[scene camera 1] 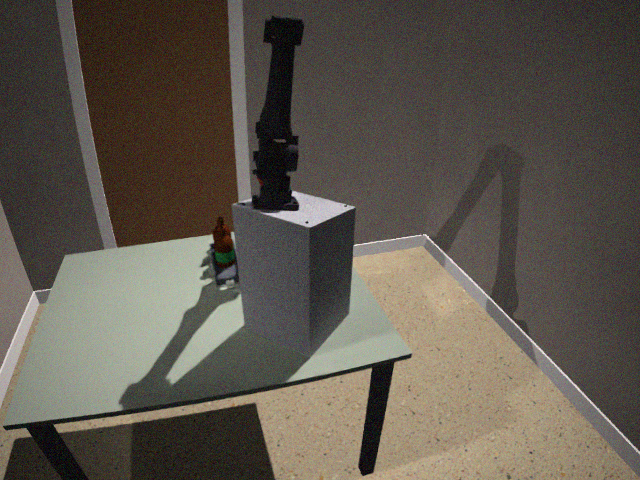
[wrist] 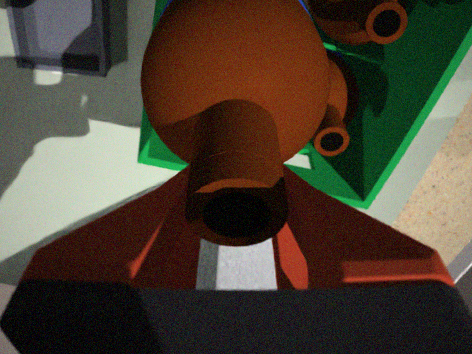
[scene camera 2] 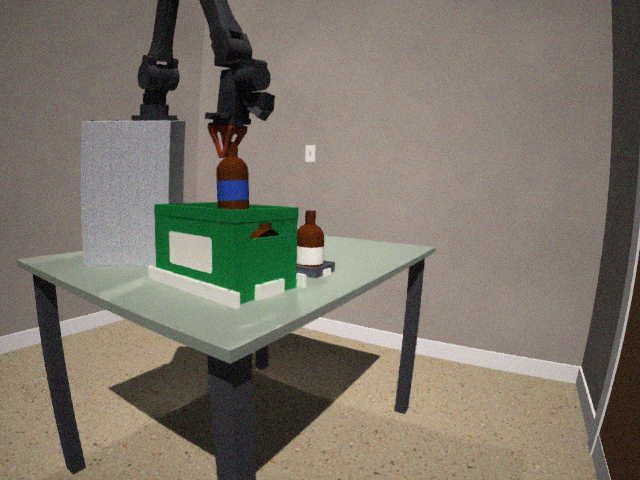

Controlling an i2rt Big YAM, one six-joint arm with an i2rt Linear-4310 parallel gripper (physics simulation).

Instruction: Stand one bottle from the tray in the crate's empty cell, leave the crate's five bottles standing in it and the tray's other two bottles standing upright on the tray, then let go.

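Frame: origin at the arm's base, x right, y ahead, z up, level; centimetres.
Where they show: gripper, between the fingertips: (wrist: pixel 236 176) (scene camera 2: pixel 225 158); arm's base, origin of its link: (scene camera 1: pixel 274 205) (scene camera 2: pixel 154 120).
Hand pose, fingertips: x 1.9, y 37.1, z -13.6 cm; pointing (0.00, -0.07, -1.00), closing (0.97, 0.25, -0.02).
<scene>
Things, the pixels of their top centre, and the offset from my fingertips. Level surfaces: height alone.
- upright brown bottle with a blue label, centre of its top: (wrist: pixel 228 207) (scene camera 2: pixel 233 142) dx -0.7, dy +2.0, dz +3.7 cm
- green crate, centre of its top: (wrist: pixel 328 8) (scene camera 2: pixel 223 205) dx +3.9, dy +4.3, dz -10.7 cm
- dark tray, centre of its top: (scene camera 2: pixel 281 258) (scene camera 1: pixel 224 258) dx -18.7, dy +2.0, dz -25.6 cm
- upright white-label bottle, centre of its top: (scene camera 2: pixel 310 210) (scene camera 1: pixel 220 217) dx -19.3, dy +10.9, dz -12.2 cm
- green-label bottle, centre of its top: (scene camera 1: pixel 221 228) dx -18.7, dy +2.2, dz -12.2 cm
- table, height of its surface: dz -28.2 cm
My gripper (scene camera 2: pixel 229 150) (wrist: pixel 236 176) is shut on the neck of an upright brown bottle with a blue label (scene camera 2: pixel 233 190) (wrist: pixel 235 65). The bottle is over the green crate (scene camera 2: pixel 227 258) (wrist: pixel 367 200), near one end. Its base meets the rim line in scene camera 2; whether it is below the rim is hidden. Two bottles (wrist: pixel 337 82) (wrist: pixel 345 31) show inside the crate; the cell below the held bottle is hidden. The dark tray (scene camera 2: pixel 329 267) (scene camera 1: pixel 227 279) (wrist: pixel 105 40) holds an upright white-label bottle (scene camera 2: pixel 310 240) and a green-label bottle (scene camera 1: pixel 224 256).
Low white strips (scene camera 2: pixel 193 289) stand on the table (scene camera 2: pixel 382 253) along the crate's base. A tall grey pedestal (scene camera 2: pixel 124 191) (scene camera 1: pixel 273 268) carries the arm beside the crate and hides the crate in scene camera 1. The tray lies beside the crate.
</scene>
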